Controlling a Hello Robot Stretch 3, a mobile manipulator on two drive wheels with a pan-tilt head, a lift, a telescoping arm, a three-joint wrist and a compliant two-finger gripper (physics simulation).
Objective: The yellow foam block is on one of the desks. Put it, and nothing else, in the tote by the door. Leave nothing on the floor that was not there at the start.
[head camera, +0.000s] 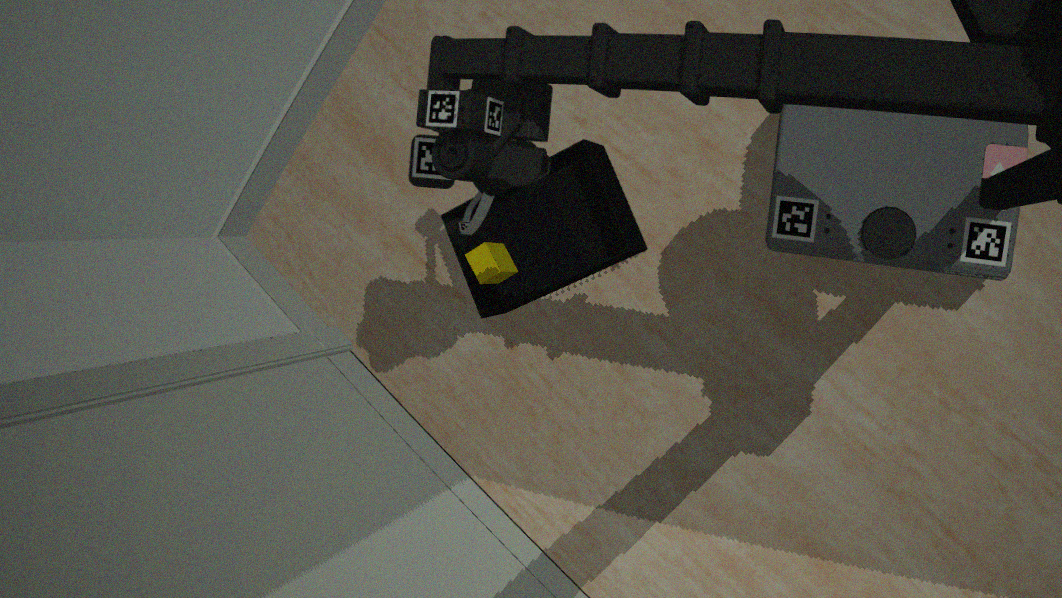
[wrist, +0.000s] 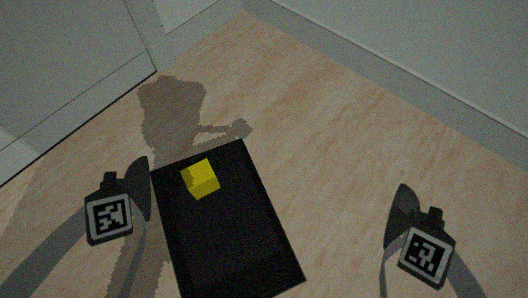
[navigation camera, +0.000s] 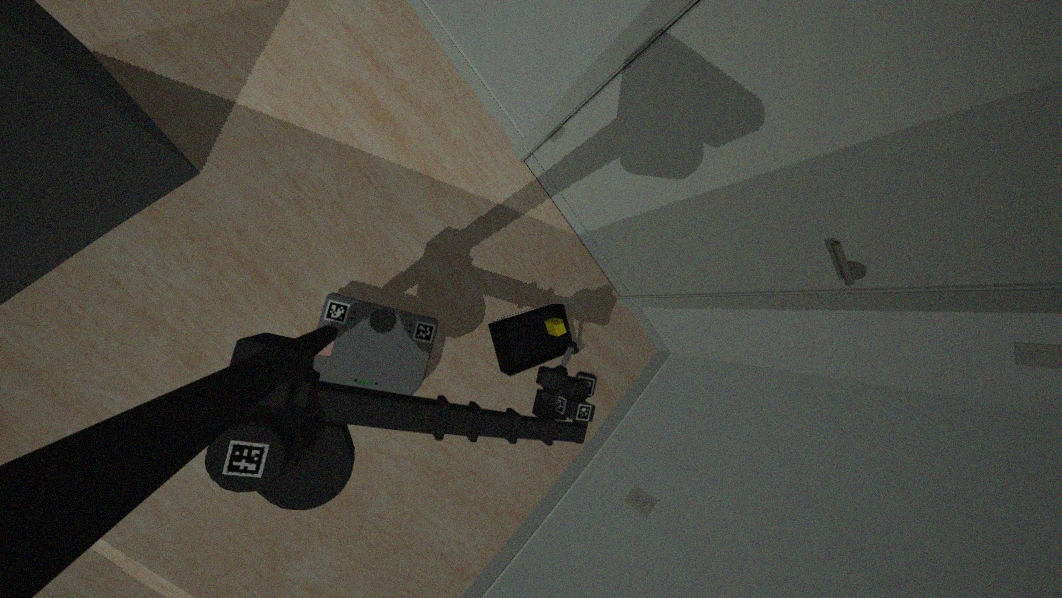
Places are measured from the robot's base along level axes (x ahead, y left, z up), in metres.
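Pixels of known places: gripper, fingertip midpoint: (wrist: 269, 192); robot's base at its link origin: (head camera: 885, 231) (navigation camera: 381, 319).
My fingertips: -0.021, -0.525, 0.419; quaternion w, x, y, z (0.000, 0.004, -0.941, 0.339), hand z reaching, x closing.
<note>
For each thing: its top centre in the pictures, then the offset to it from my fingertips, as dx, dy, dz. "spot": a spot on its surface instead.
- yellow foam block at its top centre: (head camera: 480, 264) (wrist: 196, 171) (navigation camera: 560, 327) +0.154, -0.133, -0.322
- black tote at its top centre: (head camera: 530, 231) (wrist: 220, 221) (navigation camera: 537, 338) +0.087, -0.041, -0.319
- door handle at a spot on its surface: (navigation camera: 841, 261) spot: +0.409, -0.339, +0.507
The yellow foam block (head camera: 490, 262) (navigation camera: 555, 326) (wrist: 201, 178) lies tilted to the walls inside the black tote (head camera: 624, 222) (navigation camera: 512, 349) (wrist: 295, 274), near one short end and its corner. The tote stands on the floor. My gripper (head camera: 477, 213) (navigation camera: 570, 349) (wrist: 269, 192) is open, its two fingers wide apart in the wrist view with nothing between them touching either pad. It hangs above the tote, and the block shows apart from both fingers. The tote's interior is too dark to make out its floor, and the arm's wrist hides part of its rim in the head view.
My base (head camera: 884, 159) (navigation camera: 375, 356) stands beside the tote, with the arm (head camera: 653, 63) (navigation camera: 475, 421) stretched past it. Walls meet in a corner close by. A door handle (navigation camera: 841, 261) shows at the right. A large dark piece of furniture (navigation camera: 66, 170) stands at upper left.
</note>
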